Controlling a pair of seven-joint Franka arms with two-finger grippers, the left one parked.
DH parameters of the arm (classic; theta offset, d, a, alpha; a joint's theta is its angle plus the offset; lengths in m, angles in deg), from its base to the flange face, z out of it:
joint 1: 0 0.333 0 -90
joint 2: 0 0 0 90
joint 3: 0 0.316 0.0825 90
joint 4: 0 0 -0.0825 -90
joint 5: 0 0.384 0 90
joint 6: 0 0 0.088 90
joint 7: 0 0.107 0 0
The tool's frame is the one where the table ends.
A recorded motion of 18 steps. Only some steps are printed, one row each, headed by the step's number.
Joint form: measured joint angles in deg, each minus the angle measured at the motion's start. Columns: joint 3, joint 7, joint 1, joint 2, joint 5, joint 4, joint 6.
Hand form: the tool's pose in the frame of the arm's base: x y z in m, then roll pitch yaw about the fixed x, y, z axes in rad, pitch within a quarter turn. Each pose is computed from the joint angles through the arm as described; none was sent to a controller.
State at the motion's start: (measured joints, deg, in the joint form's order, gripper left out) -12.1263 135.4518 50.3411 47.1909 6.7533 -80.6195 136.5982
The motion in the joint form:
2: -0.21 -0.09 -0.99 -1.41 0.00 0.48 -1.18
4: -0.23 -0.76 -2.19 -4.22 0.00 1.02 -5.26
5: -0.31 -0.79 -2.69 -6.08 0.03 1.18 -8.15
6: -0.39 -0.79 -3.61 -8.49 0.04 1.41 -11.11
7: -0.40 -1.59 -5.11 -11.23 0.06 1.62 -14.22
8: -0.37 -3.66 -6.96 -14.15 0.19 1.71 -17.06
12: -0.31 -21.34 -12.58 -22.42 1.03 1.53 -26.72
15: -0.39 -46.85 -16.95 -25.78 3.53 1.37 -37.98
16: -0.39 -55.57 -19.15 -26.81 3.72 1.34 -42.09
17: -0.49 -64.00 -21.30 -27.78 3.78 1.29 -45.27
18: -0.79 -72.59 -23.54 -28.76 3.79 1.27 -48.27
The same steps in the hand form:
2: 0.5749 0.4800 0.2543 -2.9706 0.0904 -1.7075
4: 0.5833 0.4678 0.2874 -2.9874 0.0867 -1.7210
5: 0.5853 0.4607 0.3075 -3.0035 0.0806 -1.7336
6: 0.5901 0.4488 0.3350 -3.0143 0.0824 -1.7529
7: 0.5973 0.4303 0.3661 -3.0238 0.0860 -1.7672
8: 0.6051 0.4073 0.3986 -3.0288 0.0932 -1.7651
12: 0.6142 0.3312 0.4817 -3.0538 0.0850 -1.5602
15: 0.6094 0.2750 0.5021 3.1162 0.0981 -1.1991
16: 0.6089 0.2482 0.5078 3.0788 0.1178 -1.0836
17: 0.6090 0.2215 0.5141 3.0604 0.1424 -0.9739
18: 0.6091 0.1924 0.5213 3.0520 0.1714 -0.8660

